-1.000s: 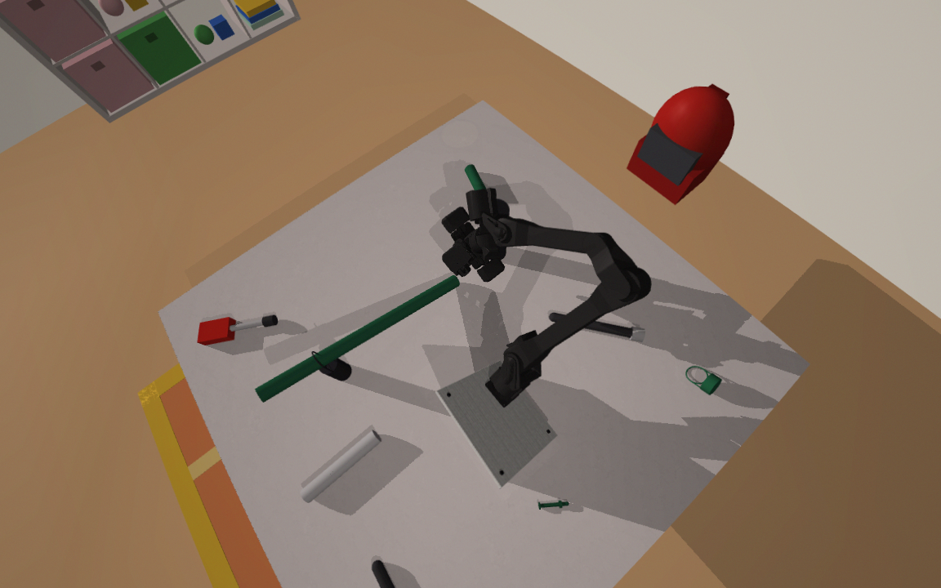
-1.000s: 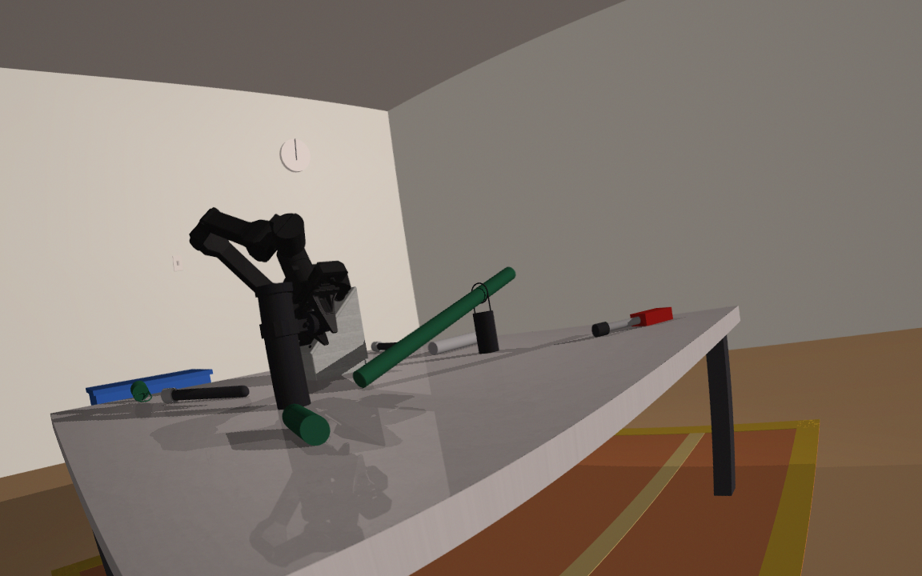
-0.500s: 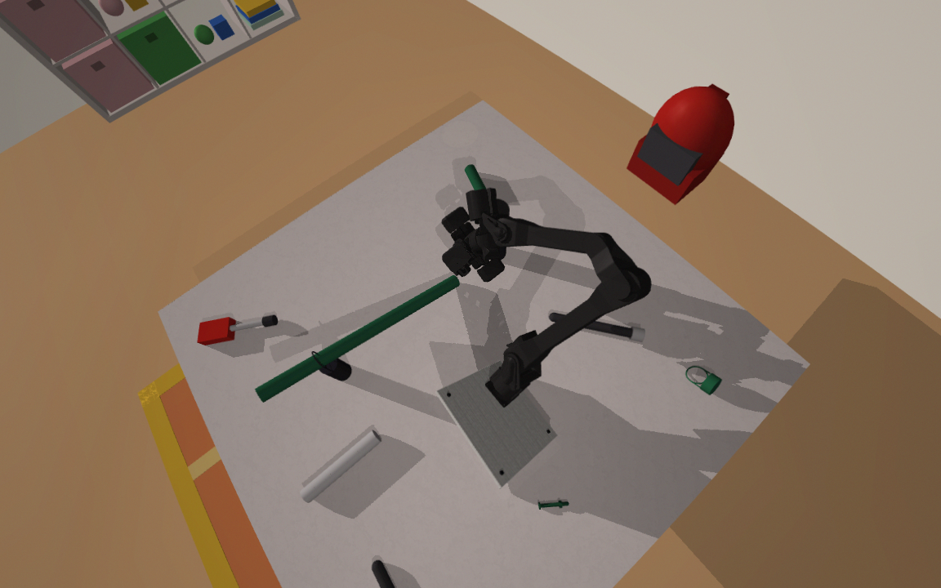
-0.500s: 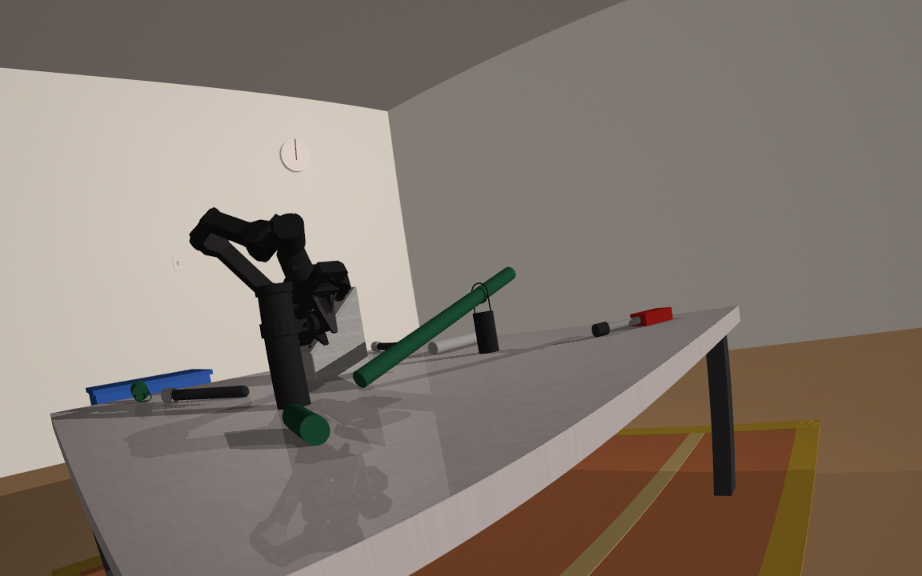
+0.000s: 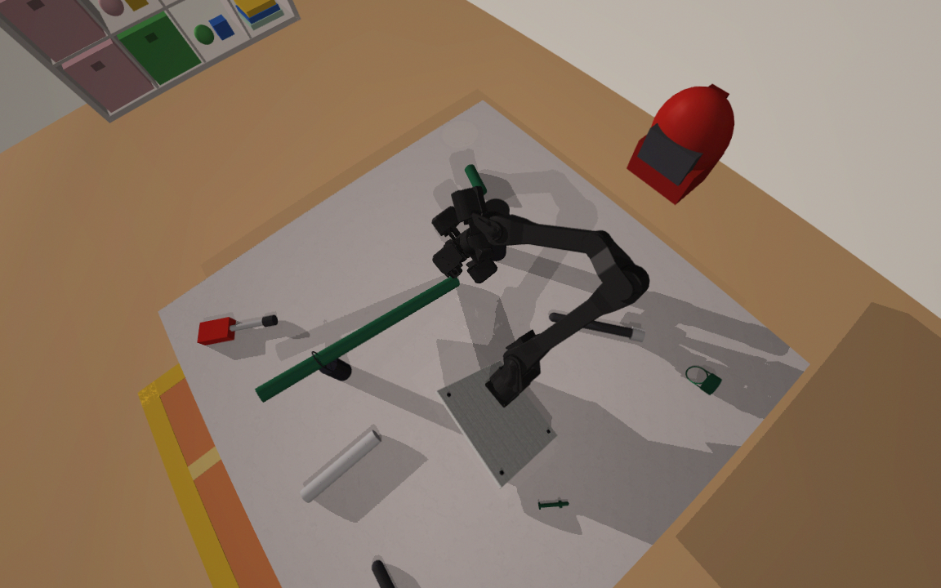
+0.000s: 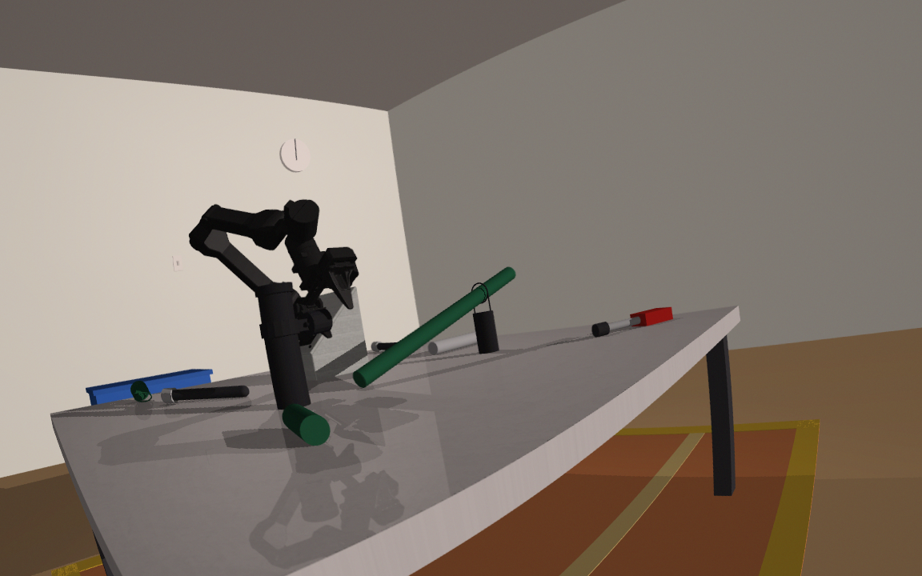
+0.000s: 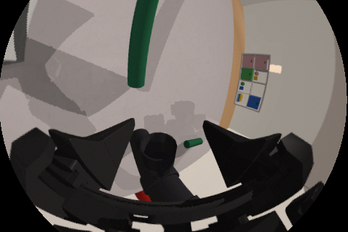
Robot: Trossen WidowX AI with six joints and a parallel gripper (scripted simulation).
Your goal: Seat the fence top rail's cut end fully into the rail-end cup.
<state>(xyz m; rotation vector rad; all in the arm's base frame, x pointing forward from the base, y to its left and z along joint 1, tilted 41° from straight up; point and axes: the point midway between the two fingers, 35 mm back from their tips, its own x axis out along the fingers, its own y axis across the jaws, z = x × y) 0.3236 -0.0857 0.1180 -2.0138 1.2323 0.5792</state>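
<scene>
Right now the black rail-end cup is 20 mm behind my gripper tip, 50 mm to the right of it and 10 mm above it. The rest, counted from my gripper tip: short green cylinder: 220 mm ahead, 230 mm to the right, 110 mm below; short black post: 20 mm behind, 420 mm to the left, 20 mm below; grey tube: 220 mm behind, 540 mm to the left, 110 mm below.
</scene>
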